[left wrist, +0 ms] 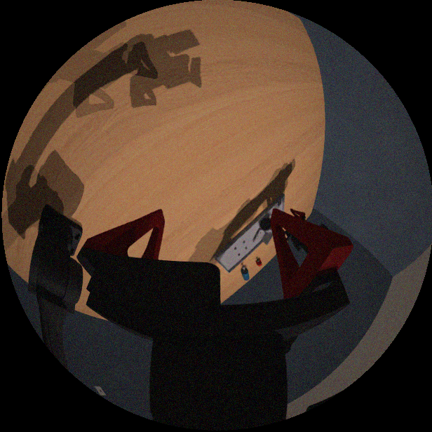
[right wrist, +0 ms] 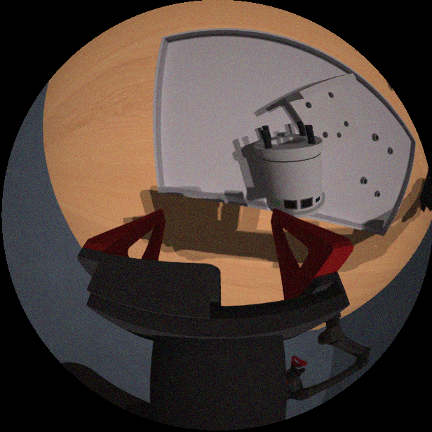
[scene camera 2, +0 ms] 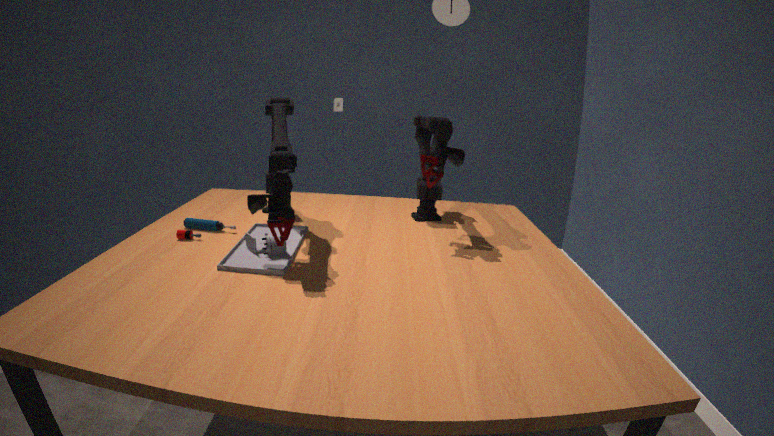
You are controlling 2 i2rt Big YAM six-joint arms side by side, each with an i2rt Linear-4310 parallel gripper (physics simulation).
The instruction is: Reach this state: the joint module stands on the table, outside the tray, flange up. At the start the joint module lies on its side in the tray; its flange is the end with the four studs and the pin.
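Frame: origin at the left arm's base, x ahead, y left, z up, level; millimetres.
Seen in the pictures: left gripper, fingertip midpoint: (scene camera 2: 426,182); right gripper, fingertip midpoint: (scene camera 2: 282,243); left arm's base at its link origin: (scene camera 2: 426,218).
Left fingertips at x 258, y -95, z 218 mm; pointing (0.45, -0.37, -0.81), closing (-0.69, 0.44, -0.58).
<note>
Pixels of each thing's middle, then the offset from my left fingertips to it. "spot": a spot on its surface instead.
- joint module at the middle of its body: (scene camera 2: 273,245) 544 mm right, 136 mm ahead, 183 mm down
- tray at a spot on its surface: (scene camera 2: 230,268) spot: 675 mm right, 261 mm ahead, 209 mm down
- blue-handled tool at the middle of its body: (scene camera 2: 209,225) 831 mm right, 123 mm back, 198 mm down
- short red-handled tool at the middle of its body: (scene camera 2: 189,235) 887 mm right, 18 mm back, 201 mm down
The joint module (right wrist: 296,175) (scene camera 2: 278,250) is a pale grey cylinder. It lies on its side in the tray (right wrist: 158,115) (scene camera 2: 230,268), near one long wall. Its studded flange faces the top of the right wrist view and the left of the scene view. My right gripper (right wrist: 217,214) (scene camera 2: 280,243) is open and empty, low over the tray's edge. In the right wrist view its right fingertip is by the module's base end, and the module is not between the fingers. My left gripper (left wrist: 217,214) (scene camera 2: 431,185) is open and empty, far from the tray.
A pale angled bracket (right wrist: 272,105) stands in the tray beyond the flange, and several small dark round pieces lie beside it. A blue-handled tool (scene camera 2: 203,224) (left wrist: 245,273) and a short red-handled tool (scene camera 2: 185,235) (left wrist: 258,261) lie left of the tray in the scene view.
</note>
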